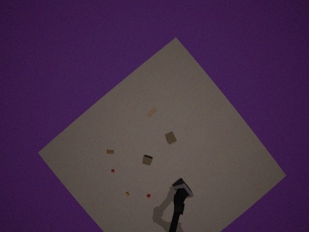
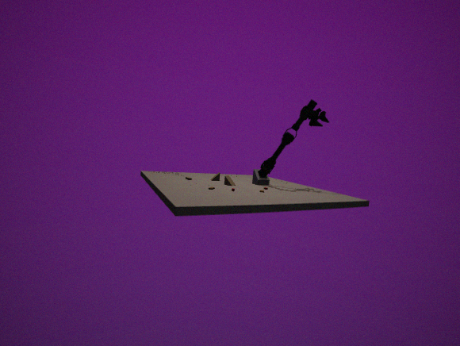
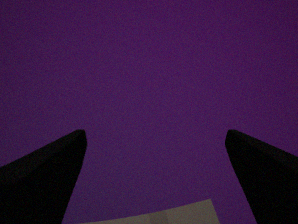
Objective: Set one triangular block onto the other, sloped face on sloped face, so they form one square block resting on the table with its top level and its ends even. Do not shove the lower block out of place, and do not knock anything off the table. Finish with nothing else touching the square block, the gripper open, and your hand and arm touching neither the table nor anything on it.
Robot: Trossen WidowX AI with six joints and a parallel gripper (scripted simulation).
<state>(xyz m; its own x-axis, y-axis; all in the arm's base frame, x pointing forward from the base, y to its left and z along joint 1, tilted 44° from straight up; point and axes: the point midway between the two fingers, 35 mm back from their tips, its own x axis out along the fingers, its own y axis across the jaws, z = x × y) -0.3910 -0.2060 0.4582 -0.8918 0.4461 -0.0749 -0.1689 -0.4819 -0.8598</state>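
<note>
Now: the tan triangular block 76 cm ahead of my gripper tip, 51 cm below it and 32 cm to the right of it. Round my gripper tip: orange cube 63 cm ahead, 52 cm below, 16 cm to the left; then red cube 82 cm ahead, 52 cm below, 14 cm to the left.
</note>
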